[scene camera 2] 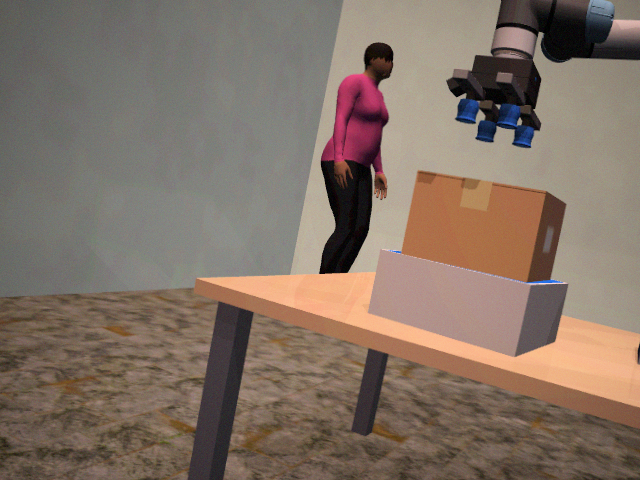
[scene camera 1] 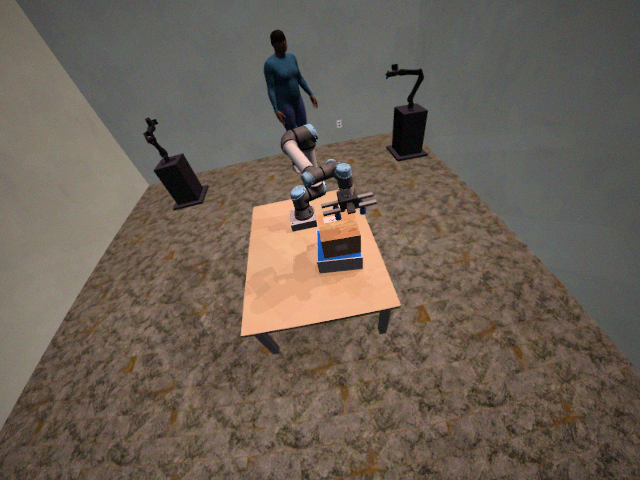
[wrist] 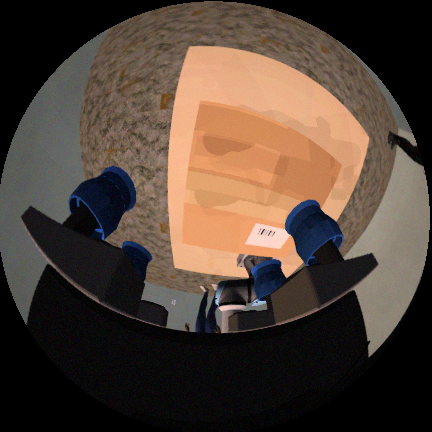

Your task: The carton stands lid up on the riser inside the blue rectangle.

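The brown carton [scene camera 1: 340, 246] [scene camera 2: 473, 227] [wrist: 240, 120] stands upright on the grey riser [scene camera 1: 340, 265] [scene camera 2: 447, 299], lid up, with a tape strip across its top and a white barcode label near one edge. The blue rectangle [scene camera 1: 320, 249] [scene camera 2: 551, 281] on the riser's top shows at two ends of the carton's base. One long side of the carton stands close to the riser's edge; I cannot tell whether it covers the blue line there. My gripper [scene camera 1: 349, 209] [scene camera 2: 494, 124] [wrist: 205, 240] is open, its four blue cups above the carton with a gap, touching nothing.
The riser stands on the wooden table [scene camera 1: 289, 304] [scene camera 2: 330, 315], near its right side in scene camera 1. The arm's base [scene camera 1: 303, 221] is behind and left of it. A person in teal [scene camera 1: 285, 80] stands behind the table. Two dark pedestals [scene camera 1: 179, 180] [scene camera 1: 408, 130] stand farther off.
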